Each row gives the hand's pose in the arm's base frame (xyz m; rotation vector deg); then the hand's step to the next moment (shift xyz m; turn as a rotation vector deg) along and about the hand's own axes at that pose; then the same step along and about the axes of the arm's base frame.
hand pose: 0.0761 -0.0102 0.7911 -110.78 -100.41 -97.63
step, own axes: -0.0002 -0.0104 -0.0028 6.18 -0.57 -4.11
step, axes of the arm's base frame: -0.0092 0.0019 -0.0052 -4.56 1.85 5.59
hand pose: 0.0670 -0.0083 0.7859 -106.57 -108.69 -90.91
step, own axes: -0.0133 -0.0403 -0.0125 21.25 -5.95 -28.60
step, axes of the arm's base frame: -0.0343 -0.0077 -0.0268 -27.20 -2.17 23.67
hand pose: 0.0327 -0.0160 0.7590 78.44 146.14 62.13
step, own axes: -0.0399 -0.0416 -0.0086 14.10 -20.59 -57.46
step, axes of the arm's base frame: -0.0085 -0.0497 -0.0293 -43.46 -28.87 34.68
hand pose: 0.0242 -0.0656 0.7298 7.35 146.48 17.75
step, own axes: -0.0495 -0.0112 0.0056 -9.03 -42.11 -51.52
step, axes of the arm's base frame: 0.0444 -0.0174 0.0183 -21.38 -52.16 36.50
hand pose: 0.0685 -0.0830 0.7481 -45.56 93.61 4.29
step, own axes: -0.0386 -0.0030 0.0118 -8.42 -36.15 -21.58
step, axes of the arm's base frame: 0.0119 0.0206 0.0327 0.88 -33.83 26.43
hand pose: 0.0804 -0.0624 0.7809 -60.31 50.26 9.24
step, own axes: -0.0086 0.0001 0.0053 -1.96 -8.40 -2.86
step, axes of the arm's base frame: -0.0028 0.0067 0.0070 1.39 -6.12 6.58
